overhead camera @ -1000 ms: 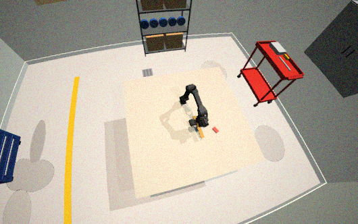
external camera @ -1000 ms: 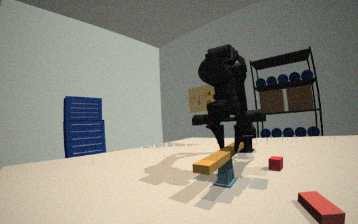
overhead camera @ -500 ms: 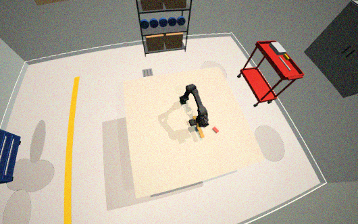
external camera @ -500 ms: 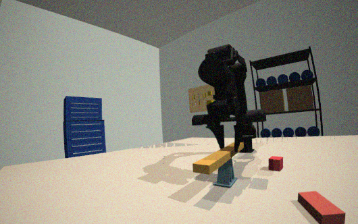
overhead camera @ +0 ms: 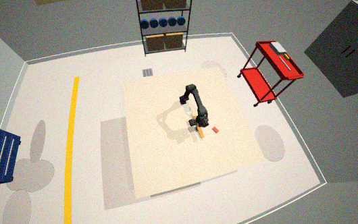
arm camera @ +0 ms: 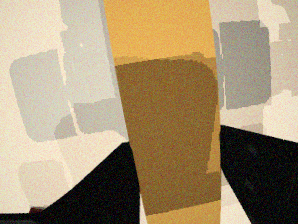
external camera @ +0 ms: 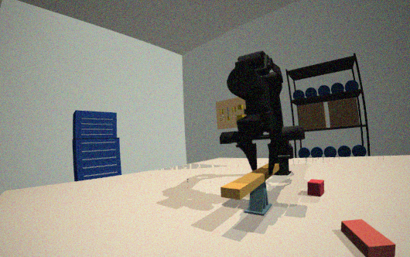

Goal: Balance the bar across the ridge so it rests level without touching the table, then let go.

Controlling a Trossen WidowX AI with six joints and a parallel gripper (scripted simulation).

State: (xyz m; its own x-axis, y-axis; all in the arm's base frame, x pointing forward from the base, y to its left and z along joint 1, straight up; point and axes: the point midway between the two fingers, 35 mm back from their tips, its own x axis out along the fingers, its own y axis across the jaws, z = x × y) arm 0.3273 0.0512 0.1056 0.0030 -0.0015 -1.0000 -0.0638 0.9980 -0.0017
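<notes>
My gripper tip is 30 mm short of the orange bar. Also, from my gripper tip: red cube: 110 mm behind, 100 mm to the left, 50 mm below; then flat red block: 190 mm to the left, 90 mm ahead, 60 mm below.
</notes>
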